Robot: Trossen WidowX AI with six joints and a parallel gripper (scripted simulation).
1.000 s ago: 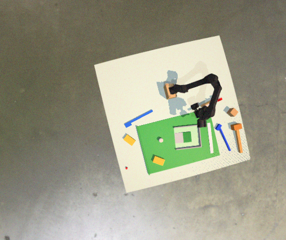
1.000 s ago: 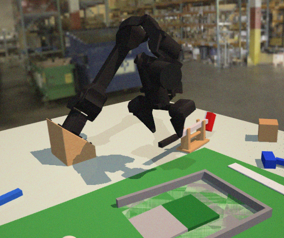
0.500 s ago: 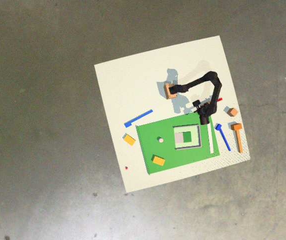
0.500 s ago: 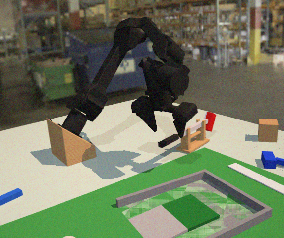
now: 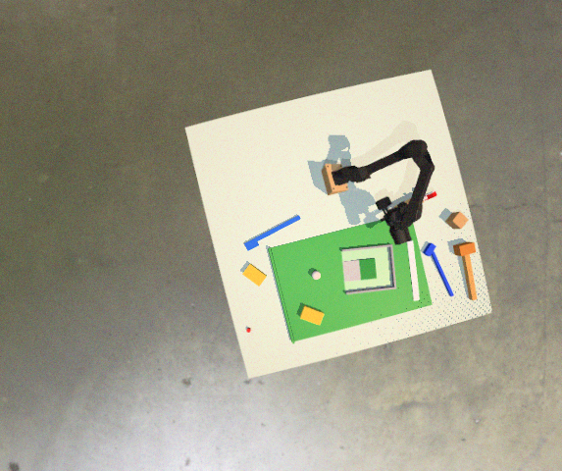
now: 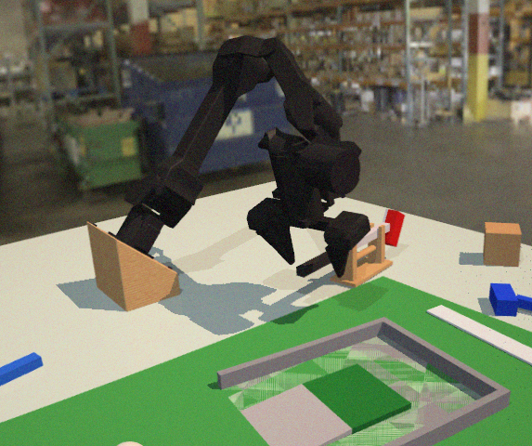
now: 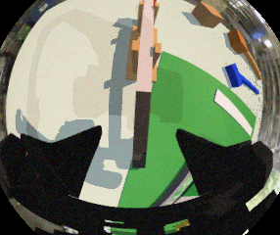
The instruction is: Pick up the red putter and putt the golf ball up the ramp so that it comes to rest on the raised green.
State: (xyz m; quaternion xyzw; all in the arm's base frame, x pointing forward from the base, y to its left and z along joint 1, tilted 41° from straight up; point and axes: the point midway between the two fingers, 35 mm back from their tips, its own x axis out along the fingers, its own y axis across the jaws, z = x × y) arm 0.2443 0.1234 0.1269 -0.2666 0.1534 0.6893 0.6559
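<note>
Now: the red putter 11 cm to the left of my gripper tip, 2 cm behind it and 1 cm above it. Round my gripper tip: wooden rack 13 cm to the left, 2 cm below, 2 cm behind; grey frame 22 cm ahead, 13 cm to the right, 5 cm below; white strip 30 cm ahead, 7 cm to the left, 5 cm below.
</note>
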